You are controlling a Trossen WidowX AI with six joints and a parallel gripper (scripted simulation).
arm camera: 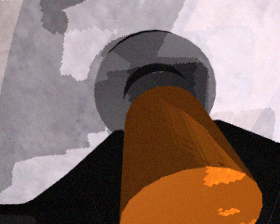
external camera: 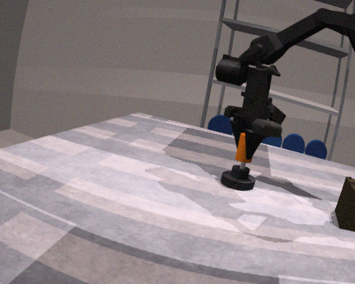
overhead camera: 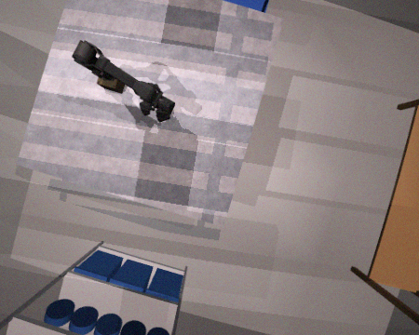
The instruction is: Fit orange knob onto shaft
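Right now the round pedestal is 4 cm below my gripper tip. From my gripper tip the other things lie so: orange knob: 3 cm above.
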